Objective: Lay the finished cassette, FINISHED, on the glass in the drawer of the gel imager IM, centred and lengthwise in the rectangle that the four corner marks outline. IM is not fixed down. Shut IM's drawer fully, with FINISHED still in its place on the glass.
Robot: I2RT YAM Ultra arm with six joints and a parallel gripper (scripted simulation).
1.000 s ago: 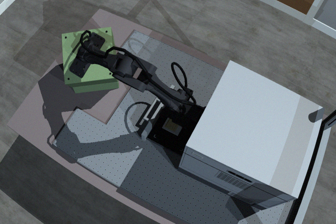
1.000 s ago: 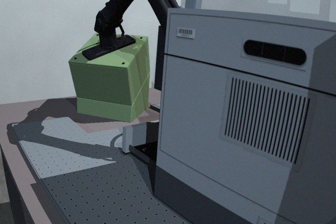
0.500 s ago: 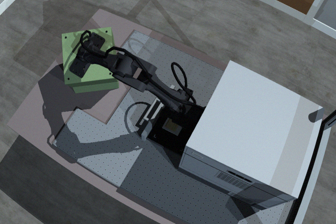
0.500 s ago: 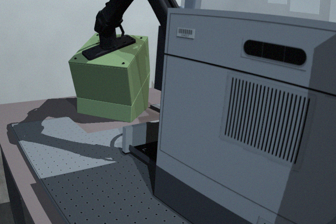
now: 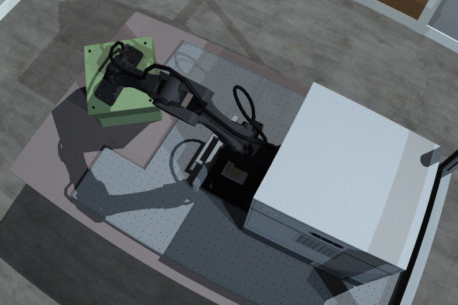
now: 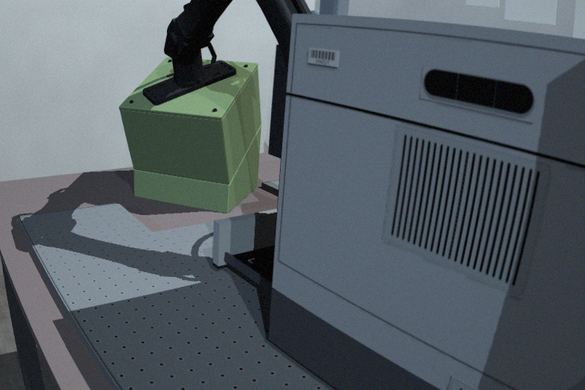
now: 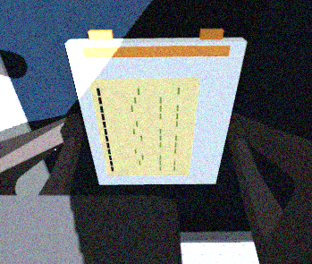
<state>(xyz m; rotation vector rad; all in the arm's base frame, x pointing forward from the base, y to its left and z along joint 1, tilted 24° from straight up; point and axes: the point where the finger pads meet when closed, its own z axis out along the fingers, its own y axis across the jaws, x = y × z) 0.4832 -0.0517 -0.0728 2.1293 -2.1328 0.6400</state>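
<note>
My gripper is now 1 cm above the cassette FINISHED. The rest, counted from my hand: imager drawer: 3 cm ahead.
</note>
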